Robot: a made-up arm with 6 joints. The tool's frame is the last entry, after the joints.
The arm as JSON. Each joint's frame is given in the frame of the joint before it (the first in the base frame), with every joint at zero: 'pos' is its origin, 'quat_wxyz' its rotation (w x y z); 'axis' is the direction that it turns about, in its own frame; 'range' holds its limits. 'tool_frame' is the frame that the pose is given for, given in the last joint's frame.
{
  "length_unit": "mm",
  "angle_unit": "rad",
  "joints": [
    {
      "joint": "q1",
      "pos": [
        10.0,
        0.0,
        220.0
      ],
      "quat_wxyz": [
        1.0,
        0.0,
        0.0,
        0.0
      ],
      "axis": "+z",
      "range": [
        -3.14,
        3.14
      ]
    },
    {
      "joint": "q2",
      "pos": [
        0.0,
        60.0,
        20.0
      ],
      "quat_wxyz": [
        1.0,
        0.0,
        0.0,
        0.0
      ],
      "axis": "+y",
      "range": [
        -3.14,
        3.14
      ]
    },
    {
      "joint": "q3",
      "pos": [
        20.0,
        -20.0,
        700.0
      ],
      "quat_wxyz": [
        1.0,
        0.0,
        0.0,
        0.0
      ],
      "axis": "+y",
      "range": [
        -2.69,
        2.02
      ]
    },
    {
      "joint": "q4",
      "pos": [
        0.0,
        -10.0,
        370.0
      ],
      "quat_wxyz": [
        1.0,
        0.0,
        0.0,
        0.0
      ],
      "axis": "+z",
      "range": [
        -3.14,
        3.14
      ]
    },
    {
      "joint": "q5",
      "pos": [
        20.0,
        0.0,
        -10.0
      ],
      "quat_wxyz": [
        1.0,
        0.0,
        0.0,
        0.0
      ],
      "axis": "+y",
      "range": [
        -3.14,
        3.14
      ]
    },
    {
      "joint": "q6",
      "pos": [
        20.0,
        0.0,
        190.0
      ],
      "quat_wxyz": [
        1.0,
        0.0,
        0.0,
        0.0
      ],
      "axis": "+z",
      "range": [
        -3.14,
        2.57
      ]
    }
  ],
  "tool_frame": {
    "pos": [
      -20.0,
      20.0,
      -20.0
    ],
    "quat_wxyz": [
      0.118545,
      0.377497,
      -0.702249,
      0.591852
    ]
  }
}
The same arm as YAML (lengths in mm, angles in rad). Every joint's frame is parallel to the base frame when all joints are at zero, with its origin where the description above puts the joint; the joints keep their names.
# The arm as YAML. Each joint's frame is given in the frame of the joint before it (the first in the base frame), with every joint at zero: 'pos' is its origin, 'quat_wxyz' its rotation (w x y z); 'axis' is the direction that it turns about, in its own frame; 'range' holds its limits. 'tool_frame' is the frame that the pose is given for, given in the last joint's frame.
length_unit: mm
angle_unit: rad
joints:
  - joint: q1
    pos: [10.0, 0.0, 220.0]
    quat_wxyz: [1.0, 0.0, 0.0, 0.0]
    axis: "+z"
    range: [-3.14, 3.14]
  - joint: q2
    pos: [0.0, 60.0, 20.0]
    quat_wxyz: [1.0, 0.0, 0.0, 0.0]
    axis: "+y"
    range: [-3.14, 3.14]
  - joint: q3
    pos: [20.0, -20.0, 700.0]
    quat_wxyz: [1.0, 0.0, 0.0, 0.0]
    axis: "+y"
    range: [-2.69, 2.02]
  - joint: q4
    pos: [0.0, -10.0, 370.0]
    quat_wxyz: [1.0, 0.0, 0.0, 0.0]
    axis: "+z"
    range: [-3.14, 3.14]
  - joint: q5
    pos: [20.0, 0.0, -10.0]
    quat_wxyz: [1.0, 0.0, 0.0, 0.0]
    axis: "+y"
    range: [-3.14, 3.14]
  - joint: q6
    pos: [20.0, 0.0, 190.0]
    quat_wxyz: [1.0, 0.0, 0.0, 0.0]
    axis: "+z"
    range: [-3.14, 2.57]
tool_frame:
  pos: [-20.0, 20.0, -20.0]
  quat_wxyz: [0.118545, 0.377497, -0.702249, 0.591852]

